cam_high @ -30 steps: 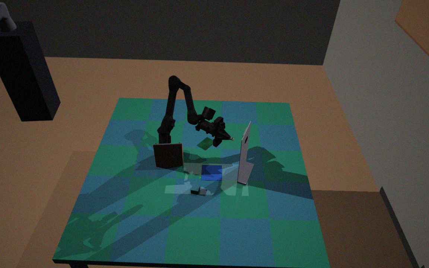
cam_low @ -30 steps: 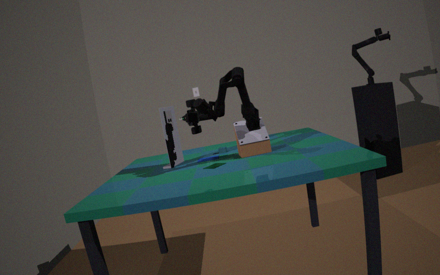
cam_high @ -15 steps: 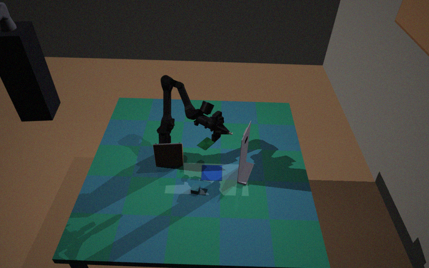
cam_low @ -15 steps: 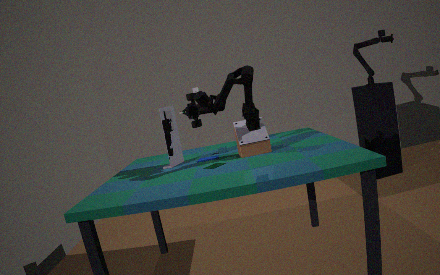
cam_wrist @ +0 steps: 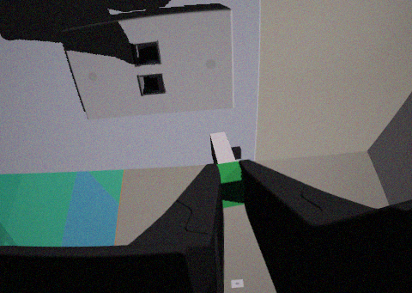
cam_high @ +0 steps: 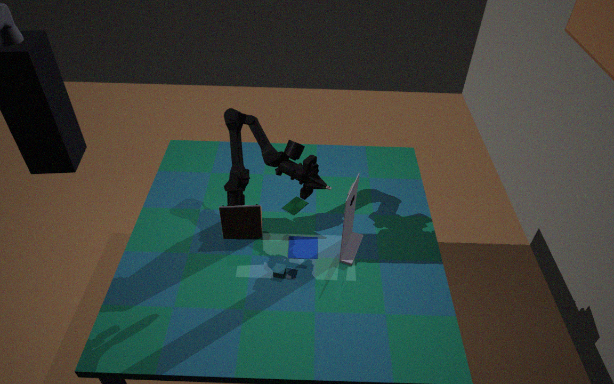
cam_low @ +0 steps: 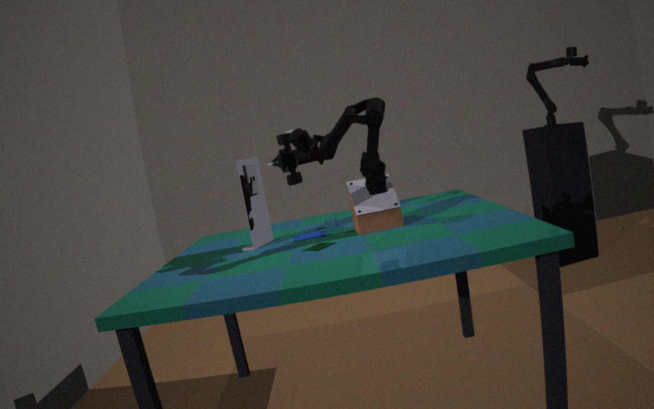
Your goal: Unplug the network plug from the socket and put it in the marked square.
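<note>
My gripper tip is 300 mm above the blue square, 90 mm past it and 30 mm to the left of it. Round my gripper tip: green plug (right at my gripper tip); small dark block (290 mm below, 190 mm behind, 160 mm to the right); grey upright panel (150 mm below, 100 mm ahead, 40 mm to the right).
</note>
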